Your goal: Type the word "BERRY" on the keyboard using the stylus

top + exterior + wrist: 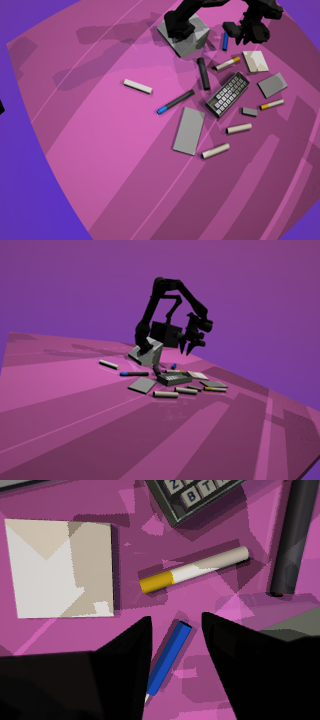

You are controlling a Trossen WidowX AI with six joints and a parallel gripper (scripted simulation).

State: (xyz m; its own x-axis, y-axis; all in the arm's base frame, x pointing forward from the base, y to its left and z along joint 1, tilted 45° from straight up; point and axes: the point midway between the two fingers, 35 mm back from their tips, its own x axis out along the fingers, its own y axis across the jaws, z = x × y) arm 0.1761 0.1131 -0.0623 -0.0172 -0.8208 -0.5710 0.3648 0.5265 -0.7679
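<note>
The blue stylus lies 90 mm behind my gripper tip, 50 mm to the left of it and 90 mm below it. The rest, counted from my gripper tip: white pad 70 mm ahead, 70 mm to the left, 100 mm below; small grey block 200 mm ahead, 120 mm to the right, 90 mm below; blue-tipped black marker 10 mm ahead, 330 mm to the right, 90 mm below.
</note>
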